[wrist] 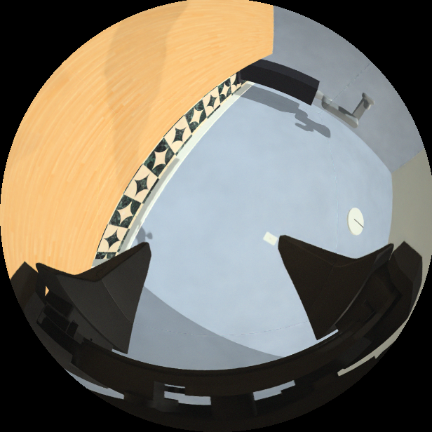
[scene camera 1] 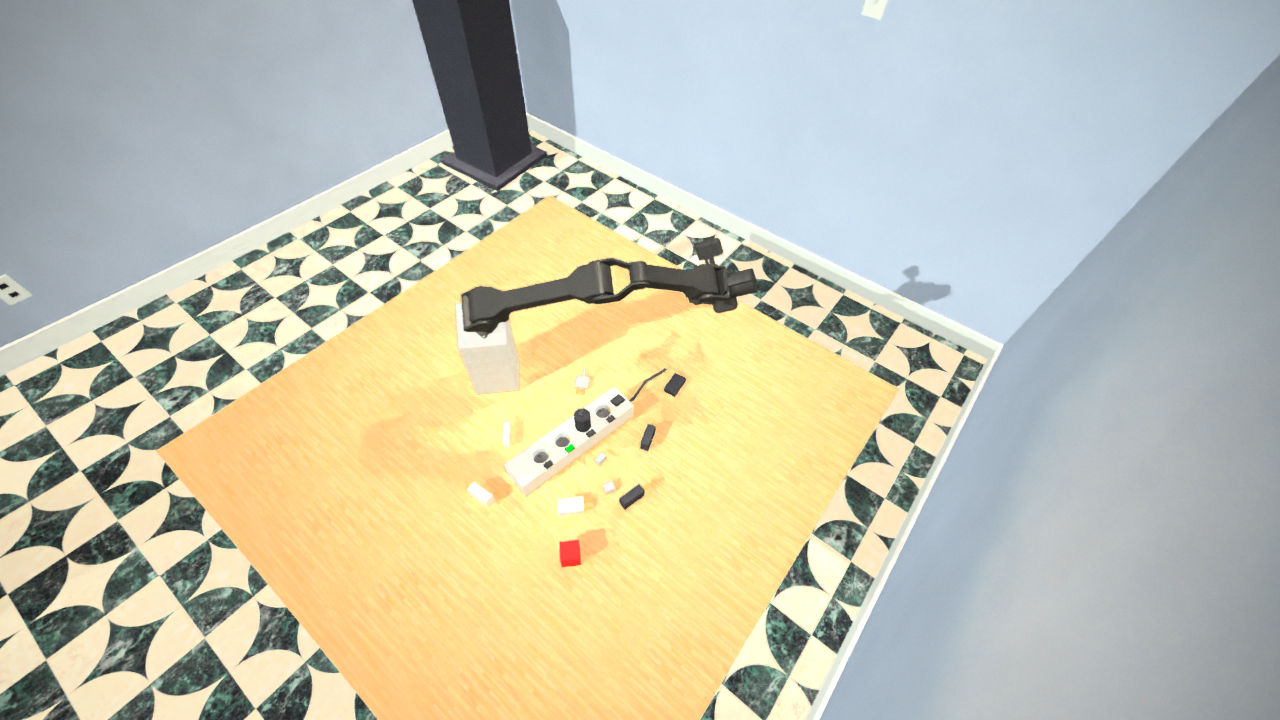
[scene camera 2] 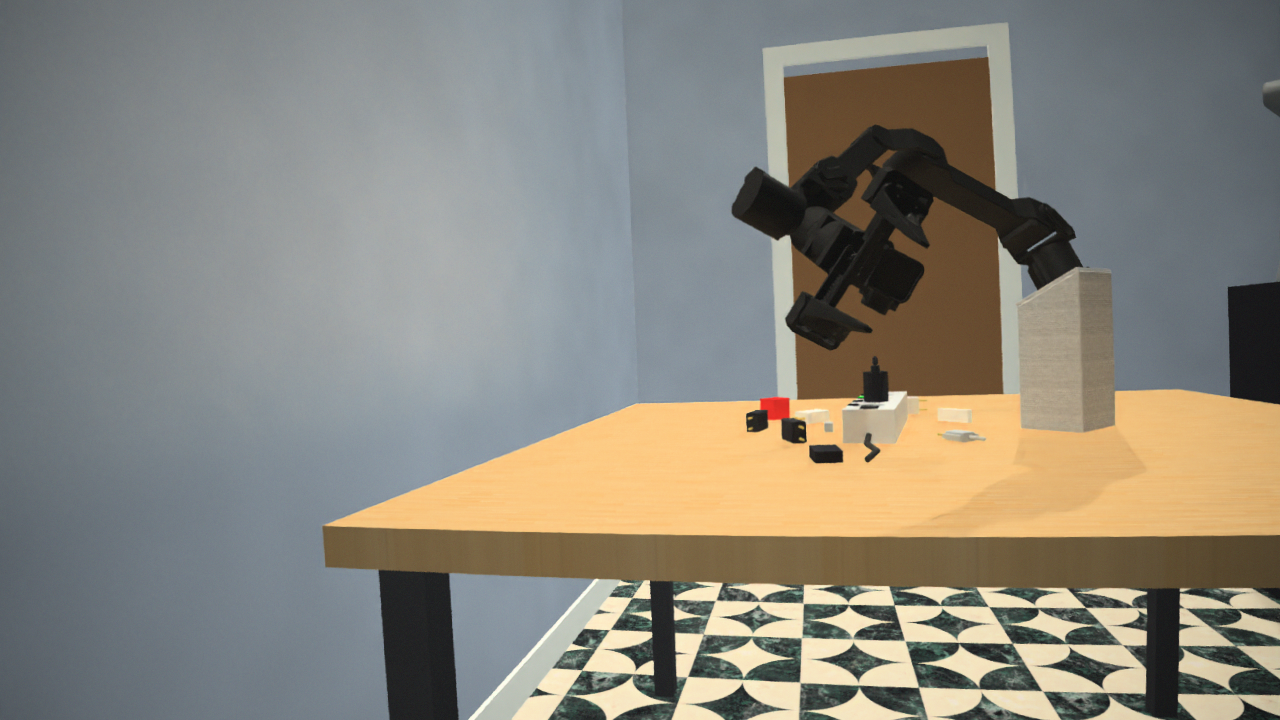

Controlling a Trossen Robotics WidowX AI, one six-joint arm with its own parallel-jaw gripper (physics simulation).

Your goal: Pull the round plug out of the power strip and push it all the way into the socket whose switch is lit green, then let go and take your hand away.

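Frame: origin at the arm's base, x left, y back, z up, level; metres.
Where they show: gripper, fingertip midpoint: (scene camera 2: 896,288); arm's base, link origin: (scene camera 1: 483,320) (scene camera 2: 1064,283).
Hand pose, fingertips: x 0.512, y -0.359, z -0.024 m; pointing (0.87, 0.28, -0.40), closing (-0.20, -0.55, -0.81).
Things, the pixels of their top centre, and the offset from my fingertips. "pt": a spot on its surface instead.
- round black plug, top centre: (scene camera 2: 875,365) (scene camera 1: 581,412) dz -0.093, dx -0.529, dy +0.065 m
- green-lit switch, surface spot: (scene camera 1: 570,448) pt dz -0.148, dx -0.596, dy +0.051 m
- empty round socket, surface spot: (scene camera 1: 562,441) pt dz -0.168, dx -0.584, dy +0.086 m
- red cube, top centre: (scene camera 2: 774,398) (scene camera 1: 569,550) dz -0.161, dx -0.779, dy -0.089 m
- short black cord, surface spot: (scene camera 2: 870,447) (scene camera 1: 641,388) pt dz -0.196, dx -0.332, dy +0.023 m
The white power strip (scene camera 1: 526,480) (scene camera 2: 870,424) lies on the table. The round black plug (scene camera 1: 582,420) (scene camera 2: 875,385) stands upright in one of its sockets. The green-lit switch (scene camera 1: 570,448) is beside an empty round socket (scene camera 1: 562,441), the neighbour of the plug's socket on the side away from the cord. My gripper (scene camera 2: 898,288) (wrist: 214,246) is open and empty, high above the table and tilted. In the wrist view its fingers are wide apart against the blue wall; the plug and strip do not show there.
A red cube (scene camera 1: 570,553) (scene camera 2: 774,408), several black blocks, including one near the cord (scene camera 1: 674,384) (scene camera 2: 825,454), and several white pieces lie around the strip. The arm's pale pedestal (scene camera 1: 490,362) (scene camera 2: 1065,358) stands near the strip. A short black cord (scene camera 1: 648,383) (scene camera 2: 870,447) leaves one end.
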